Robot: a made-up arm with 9 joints. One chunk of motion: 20 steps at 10 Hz.
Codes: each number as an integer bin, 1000 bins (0 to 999) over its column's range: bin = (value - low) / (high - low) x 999, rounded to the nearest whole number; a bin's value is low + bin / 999 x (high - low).
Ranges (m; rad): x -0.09..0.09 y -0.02..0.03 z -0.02..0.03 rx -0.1..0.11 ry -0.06..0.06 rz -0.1..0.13
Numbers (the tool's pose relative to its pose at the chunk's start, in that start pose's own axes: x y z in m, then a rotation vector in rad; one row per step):
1: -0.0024 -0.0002 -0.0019 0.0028 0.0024 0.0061
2: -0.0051 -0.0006 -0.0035 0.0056 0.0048 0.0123
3: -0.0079 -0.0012 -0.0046 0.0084 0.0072 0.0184
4: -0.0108 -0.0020 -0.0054 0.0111 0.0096 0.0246
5: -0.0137 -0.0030 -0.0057 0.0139 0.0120 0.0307
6: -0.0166 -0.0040 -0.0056 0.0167 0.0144 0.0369
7: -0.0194 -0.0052 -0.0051 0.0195 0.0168 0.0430
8: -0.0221 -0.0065 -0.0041 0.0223 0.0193 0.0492
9: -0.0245 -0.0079 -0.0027 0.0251 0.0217 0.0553
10: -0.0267 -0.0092 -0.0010 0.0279 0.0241 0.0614
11: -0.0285 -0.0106 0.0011 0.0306 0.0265 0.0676
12: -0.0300 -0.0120 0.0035 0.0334 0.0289 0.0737
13: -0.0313 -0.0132 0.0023 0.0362 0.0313 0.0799
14: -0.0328 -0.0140 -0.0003 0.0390 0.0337 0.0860
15: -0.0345 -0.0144 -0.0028 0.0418 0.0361 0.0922
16: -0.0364 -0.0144 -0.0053 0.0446 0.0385 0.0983
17: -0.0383 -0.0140 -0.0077 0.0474 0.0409 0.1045
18: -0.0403 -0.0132 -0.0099 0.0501 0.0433 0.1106
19: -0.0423 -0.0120 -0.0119 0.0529 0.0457 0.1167
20: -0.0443 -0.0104 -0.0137 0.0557 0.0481 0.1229
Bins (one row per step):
1: 486 396 362 489 519 461
2: 471 388 330 502 539 488
3: 456 376 308 516 559 514
4: 440 360 292 529 579 541
5: 423 340 286 542 599 568
6: 407 320 288 555 619 595
7: 392 296 298 568 639 621
8: 377 270 318 582 660 648
9: 364 242 346 595 680 675
10: 351 216 380 608 700 701
11: 341 188 422 621 720 728
12: 333 160 470 635 740 754
13: 326 136 446 648 760 781
14: 317 120 394 661 780 808
15: 308 112 344 675 800 835
16: 297 112 294 688 820 861
17: 287 120 246 701 840 888
18: 276 136 202 714 860 915
19: 265 160 162 727 880 941
20: 254 192 126 741 900 968

